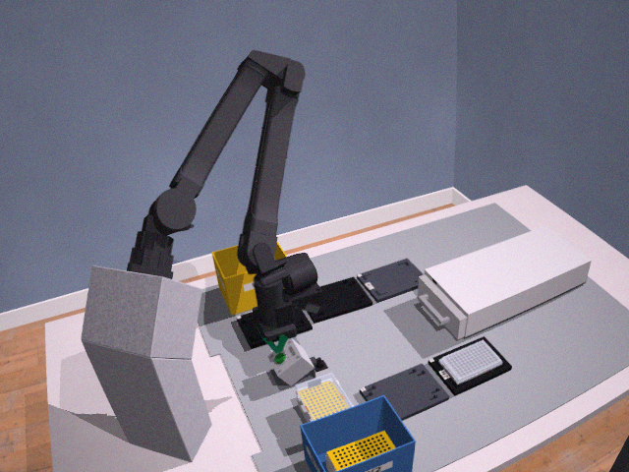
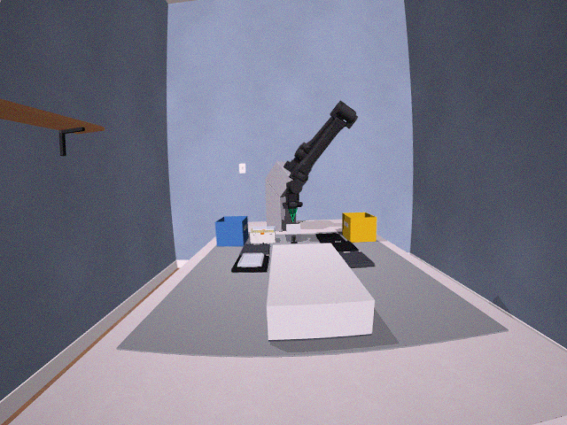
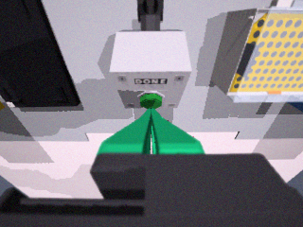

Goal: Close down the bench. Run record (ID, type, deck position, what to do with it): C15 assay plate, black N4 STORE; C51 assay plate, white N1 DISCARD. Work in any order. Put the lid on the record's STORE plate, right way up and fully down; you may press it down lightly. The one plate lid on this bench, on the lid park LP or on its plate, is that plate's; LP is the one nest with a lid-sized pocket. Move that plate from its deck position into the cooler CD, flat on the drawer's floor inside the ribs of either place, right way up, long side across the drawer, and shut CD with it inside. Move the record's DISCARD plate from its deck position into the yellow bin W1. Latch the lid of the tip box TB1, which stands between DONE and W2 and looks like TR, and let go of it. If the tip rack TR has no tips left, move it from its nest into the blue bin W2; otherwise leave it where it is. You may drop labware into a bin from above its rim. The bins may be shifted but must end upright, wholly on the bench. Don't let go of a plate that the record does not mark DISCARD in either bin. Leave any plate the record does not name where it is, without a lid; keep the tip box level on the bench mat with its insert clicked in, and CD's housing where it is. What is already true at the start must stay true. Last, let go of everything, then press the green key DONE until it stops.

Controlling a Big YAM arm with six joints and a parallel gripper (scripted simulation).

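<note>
My hand is 3 cm above the green key DONE. Round my hand: blue bin W2 (29 cm to the right, 12 cm ahead, 6 cm below); then tip box TB1 (14 cm to the right, 8 cm ahead, 5 cm below); then tip rack TR (31 cm to the right, 12 cm ahead, 5 cm below).
</note>
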